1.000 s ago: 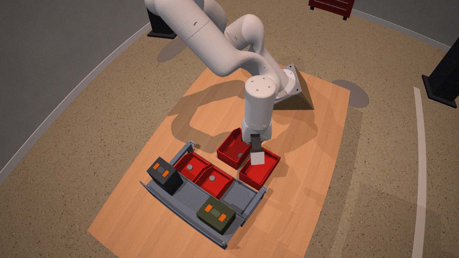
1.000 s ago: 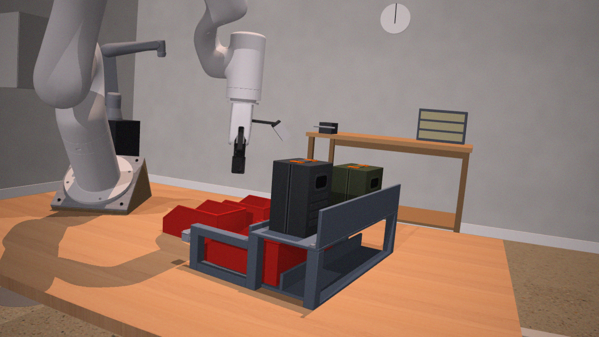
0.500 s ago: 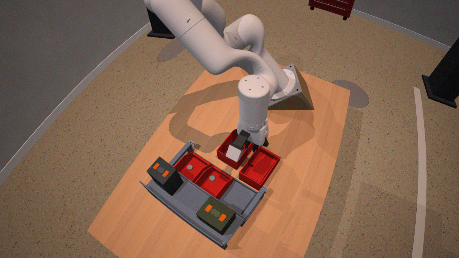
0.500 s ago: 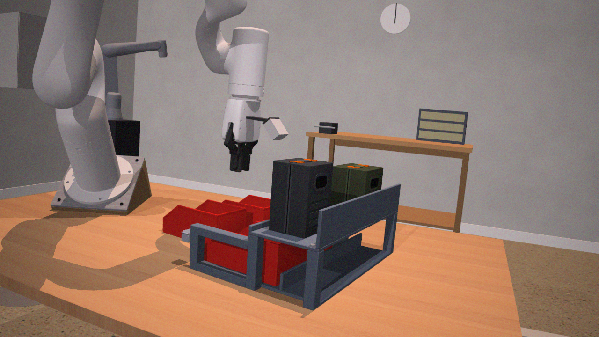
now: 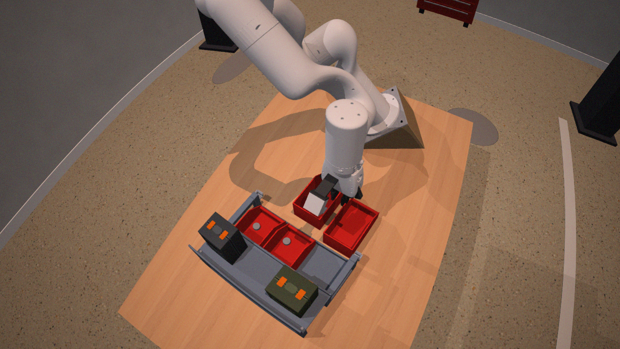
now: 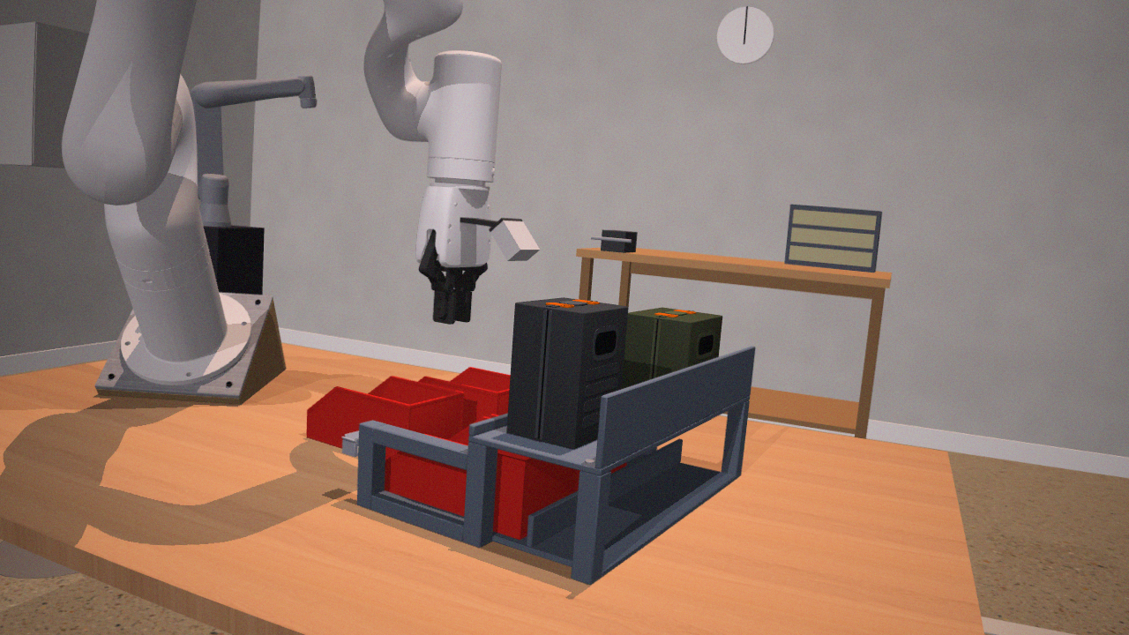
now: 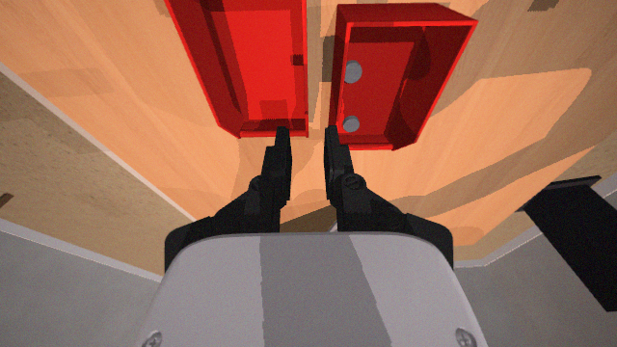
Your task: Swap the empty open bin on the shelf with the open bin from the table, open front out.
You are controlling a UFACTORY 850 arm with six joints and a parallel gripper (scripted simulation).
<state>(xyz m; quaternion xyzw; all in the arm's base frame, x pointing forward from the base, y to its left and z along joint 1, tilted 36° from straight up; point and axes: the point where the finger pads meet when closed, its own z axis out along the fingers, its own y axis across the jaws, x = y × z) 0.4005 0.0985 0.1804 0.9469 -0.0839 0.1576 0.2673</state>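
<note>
My gripper is now 16 cm above the shelf front lip, 8 cm to the left of it and 7 cm short of it. Round my hand: grey back panel (33 cm ahead, 15 cm to the right, 4 cm below); black case (25 cm to the right, 23 cm ahead, 1 cm below); green case (29 cm ahead, 2 cm to the right, 2 cm below).
</note>
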